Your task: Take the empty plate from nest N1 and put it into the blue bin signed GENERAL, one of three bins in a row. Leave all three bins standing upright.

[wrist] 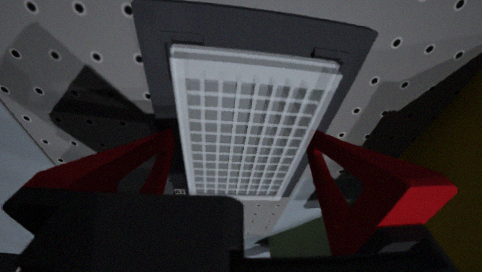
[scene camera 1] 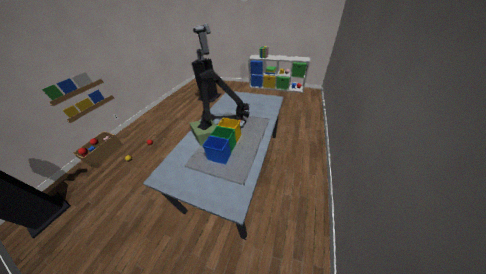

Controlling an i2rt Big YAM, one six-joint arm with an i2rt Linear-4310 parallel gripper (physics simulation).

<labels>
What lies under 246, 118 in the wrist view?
A gridded plate.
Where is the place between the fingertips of the gripper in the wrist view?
At 240, 136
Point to a dark nest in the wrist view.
At 298, 35
</labels>
